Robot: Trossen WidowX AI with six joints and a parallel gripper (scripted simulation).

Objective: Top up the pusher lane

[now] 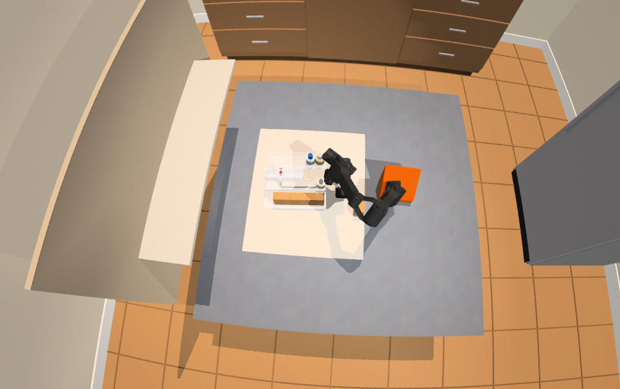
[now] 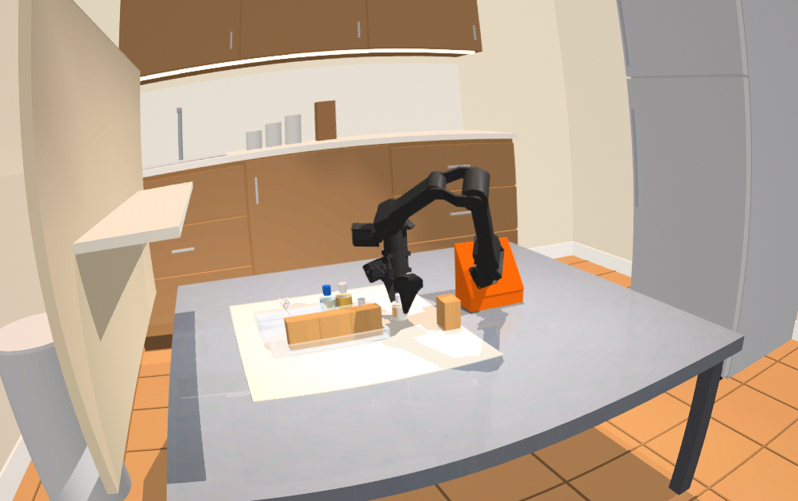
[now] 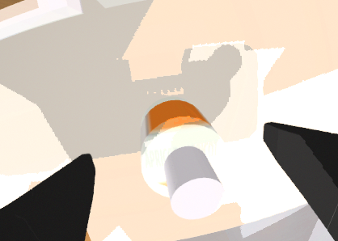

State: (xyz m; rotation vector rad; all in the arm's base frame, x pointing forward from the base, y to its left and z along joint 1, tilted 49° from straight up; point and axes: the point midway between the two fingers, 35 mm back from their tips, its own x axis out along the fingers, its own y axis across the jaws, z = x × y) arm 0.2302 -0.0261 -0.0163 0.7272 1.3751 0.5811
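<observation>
Now: gripper tip 12 cm to the right of the brown box, 8 cm past it and 1 cm below it. Round my gripper tip: sprung lane (24 cm ahead, 3 cm to the right, 1 cm below); then wall shelf (61 cm ahead, 34 cm above, 1 cm to the right); then red mark (28 cm ahead, 4 cm to the right, 4 cm above).
</observation>
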